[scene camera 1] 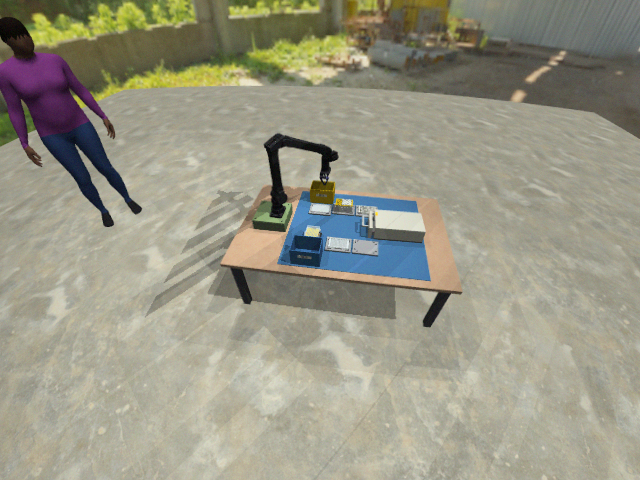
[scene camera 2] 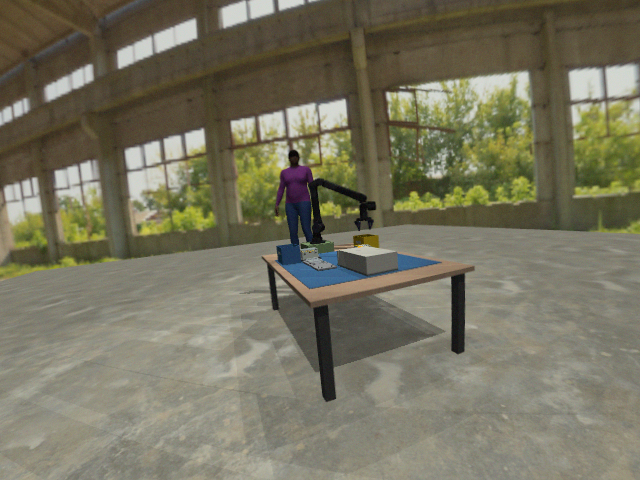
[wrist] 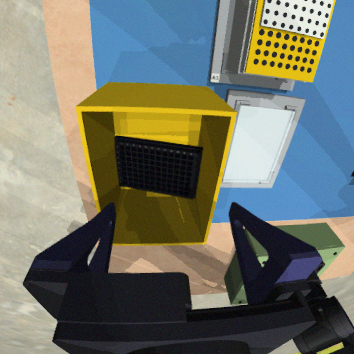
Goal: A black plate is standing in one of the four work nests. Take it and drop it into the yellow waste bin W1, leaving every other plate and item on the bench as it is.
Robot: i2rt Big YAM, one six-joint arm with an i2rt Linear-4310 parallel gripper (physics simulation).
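Places are measured from the arm's base along level axes (x ahead, y left, z up), in millimetres.
Pixels of known places: gripper, between the fingertips: (scene camera 1: pixel 325 181) (scene camera 2: pixel 364 230) (wrist: pixel 173 207); arm's base, origin of its link: (scene camera 1: pixel 278 212) (scene camera 2: pixel 317 243).
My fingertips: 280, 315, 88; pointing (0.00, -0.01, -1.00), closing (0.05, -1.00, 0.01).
For each thing: its top centre in the pictures, then the offset to it from my fingertips, as dx, dy, dz.
- yellow waste bin W1, centre of its top: (wrist: pixel 156 193) (scene camera 1: pixel 322 185) (scene camera 2: pixel 365 235) -22, +13, -45
- black plate, centre of its top: (wrist: pixel 155 177) -50, +13, -114
- yellow tip rack, centre of its top: (wrist: pixel 298 12) (scene camera 1: pixel 344 201) +162, -106, -88
- grey frame, centre of its top: (wrist: pixel 256 148) (scene camera 1: pixel 320 208) -9, -140, -145
- blue bin, centre of its top: (scene camera 1: pixel 306 243) (scene camera 2: pixel 287 245) -3, -624, -45
The yellow waste bin W1 (scene camera 1: pixel 322 196) (scene camera 2: pixel 366 240) (wrist: pixel 160 97) stands near the bench's edge, beside the robot's base. The black plate (wrist: pixel 159 167) is inside the bin, slightly turned against its walls. Whether it lies flat or leans a little I cannot tell. My gripper (scene camera 1: pixel 324 181) (scene camera 2: pixel 363 227) (wrist: pixel 173 207) is open and empty above the bin. The plate is apart from the fingers, lower down in the bin. The plate does not show in the two scene views, where the bin's walls hide it.
A yellow tip rack (wrist: pixel 286 52) sits beside a grey nest marked A1. A pale panel in a grey frame (wrist: pixel 260 145) lies right beside the bin. A blue bin (scene camera 1: pixel 306 254) (scene camera 2: pixel 287 253), a white box-shaped device (scene camera 1: pixel 399 225) (scene camera 2: pixel 368 260) and the green base (scene camera 1: pixel 272 217) (wrist: pixel 306 240) stand on the bench.
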